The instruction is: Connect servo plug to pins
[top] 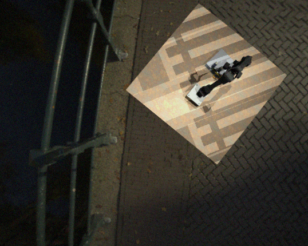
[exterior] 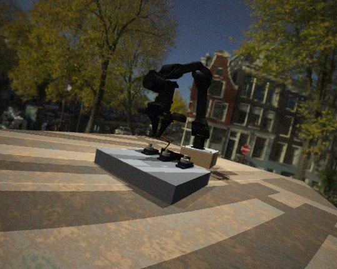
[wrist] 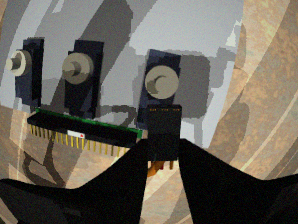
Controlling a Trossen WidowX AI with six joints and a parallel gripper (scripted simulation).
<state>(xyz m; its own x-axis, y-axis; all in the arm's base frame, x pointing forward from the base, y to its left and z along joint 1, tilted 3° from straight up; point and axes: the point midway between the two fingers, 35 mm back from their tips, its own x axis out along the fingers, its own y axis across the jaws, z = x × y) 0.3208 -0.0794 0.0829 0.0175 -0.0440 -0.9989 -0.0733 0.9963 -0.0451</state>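
My gripper tip is 20 mm past the red dot, 70 mm to the right of it and 40 mm above it. From my gripper tip the other things lie so: light band: 20 mm behind, 80 mm to the left, 40 mm below; then grey holder: 140 mm ahead, 60 mm to the left, 90 mm below.
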